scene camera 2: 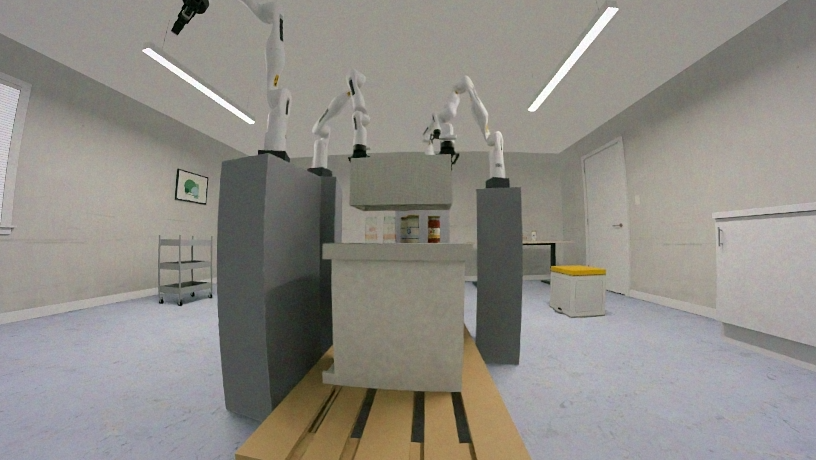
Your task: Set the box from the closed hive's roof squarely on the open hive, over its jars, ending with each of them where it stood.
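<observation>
A pale grey box [400, 181] hangs level above a light grey hive [397, 320], with a gap between them. Several jars, among them a labelled jar [409, 229] and a red jar [434, 229], show in this gap above the hive's top. The left-middle arm's gripper [359, 154] is at the box's top left edge. The right-middle arm's gripper [449, 154] is at its top right edge. Their fingertips are too small or hidden to tell their grip. Another gripper [436, 137] hangs behind, beside a small whitish shape. The upper left arm's gripper [178, 29] is high and away from the box.
Grey pedestals [242, 274] [498, 274] flank the hive, which stands on a slatted wooden pallet [388, 422]. A trolley [180, 268] is at left. A white bin with a yellow lid [577, 270], a table [552, 254] and a cabinet [765, 274] are at right.
</observation>
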